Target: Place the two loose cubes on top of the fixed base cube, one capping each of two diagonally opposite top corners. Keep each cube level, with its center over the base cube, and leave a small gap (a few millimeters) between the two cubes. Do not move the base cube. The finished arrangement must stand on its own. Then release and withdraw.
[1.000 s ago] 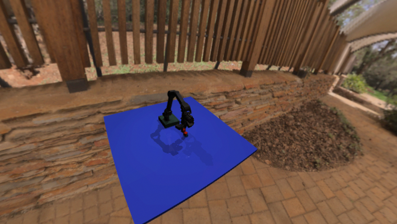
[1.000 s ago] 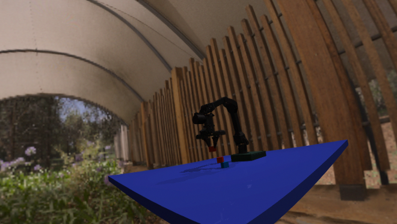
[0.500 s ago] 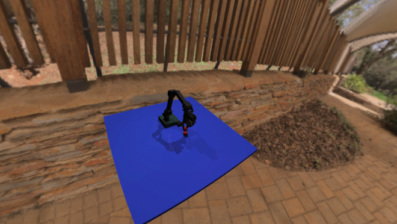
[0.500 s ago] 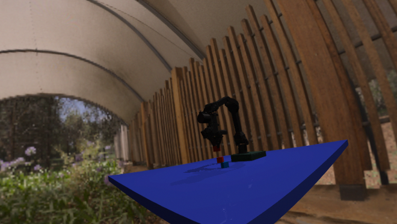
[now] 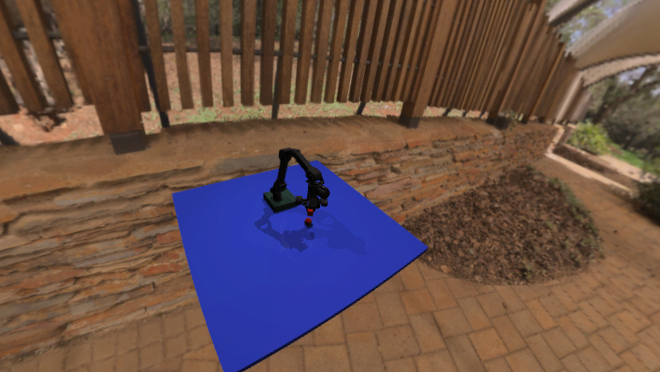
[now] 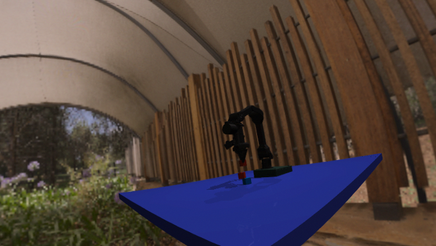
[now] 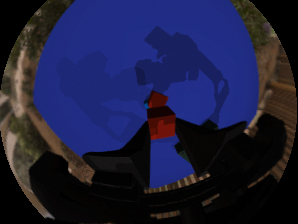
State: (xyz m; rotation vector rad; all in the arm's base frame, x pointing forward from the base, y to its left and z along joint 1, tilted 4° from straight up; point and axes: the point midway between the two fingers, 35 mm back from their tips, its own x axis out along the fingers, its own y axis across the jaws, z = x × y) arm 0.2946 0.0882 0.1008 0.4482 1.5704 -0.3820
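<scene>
The blue cube is 10 mm behind my gripper tip, 10 mm to the left of it and 100 mm below it.
</scene>
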